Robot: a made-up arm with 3 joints. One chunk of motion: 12 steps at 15 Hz.
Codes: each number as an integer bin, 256 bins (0 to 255) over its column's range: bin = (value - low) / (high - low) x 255, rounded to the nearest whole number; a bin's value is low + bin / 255 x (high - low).
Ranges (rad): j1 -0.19..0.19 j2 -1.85..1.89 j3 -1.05..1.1
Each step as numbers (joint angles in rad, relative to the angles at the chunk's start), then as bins.
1 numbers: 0.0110 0.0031 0.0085
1 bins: 135 126 126
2 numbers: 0.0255 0.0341 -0.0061
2 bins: 145 128 124
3 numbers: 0.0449 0.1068 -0.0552
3 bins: 158 133 118
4 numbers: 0.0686 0.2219 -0.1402
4 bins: 174 141 108
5 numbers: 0.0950 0.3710 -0.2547
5 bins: 191 151 94
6 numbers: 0.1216 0.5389 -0.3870
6 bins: 209 163 79
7 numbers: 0.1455 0.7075 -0.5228
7 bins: 225 174 63
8 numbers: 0.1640 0.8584 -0.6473
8 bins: 238 185 48
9 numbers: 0.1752 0.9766 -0.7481
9 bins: 245 193 36
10 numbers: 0.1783 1.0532 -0.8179
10 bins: 247 198 28
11 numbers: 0.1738 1.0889 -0.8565
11 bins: 244 200 23
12 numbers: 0.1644 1.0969 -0.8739
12 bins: 238 201 21
